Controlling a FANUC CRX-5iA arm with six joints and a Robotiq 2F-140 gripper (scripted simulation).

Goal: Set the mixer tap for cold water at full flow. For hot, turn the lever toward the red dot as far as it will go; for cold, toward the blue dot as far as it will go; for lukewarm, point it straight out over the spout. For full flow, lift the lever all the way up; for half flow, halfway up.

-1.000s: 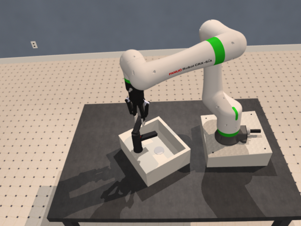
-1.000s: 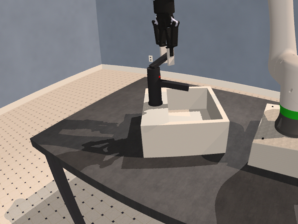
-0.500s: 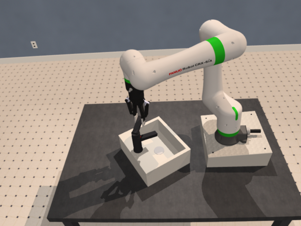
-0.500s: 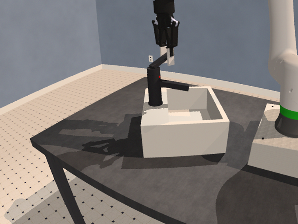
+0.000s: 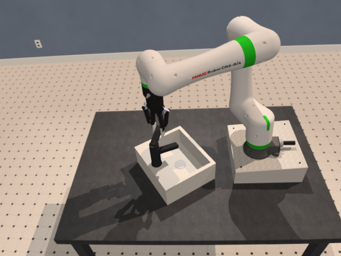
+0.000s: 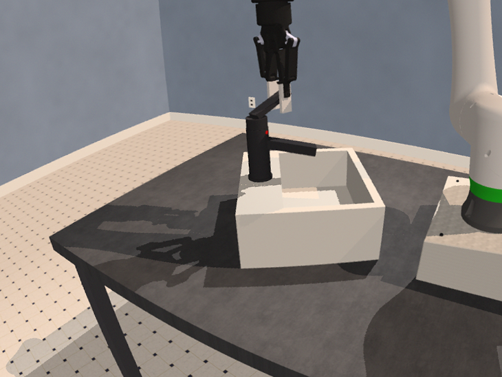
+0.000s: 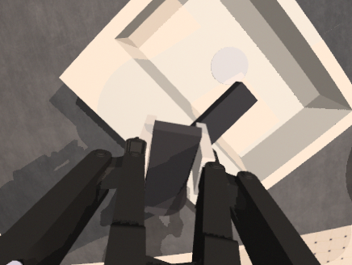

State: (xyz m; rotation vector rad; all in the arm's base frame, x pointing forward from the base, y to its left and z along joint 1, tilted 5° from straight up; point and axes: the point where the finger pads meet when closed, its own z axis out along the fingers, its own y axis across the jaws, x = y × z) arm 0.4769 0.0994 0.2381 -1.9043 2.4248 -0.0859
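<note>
The lever lies 10 mm ahead of my hand, 20 mm to the left of it and 10 mm below it. Also, from my hand: white basin 80 mm behind, 10 mm to the right, 260 mm below; then black mixer tap 40 mm to the left, 60 mm below.
</note>
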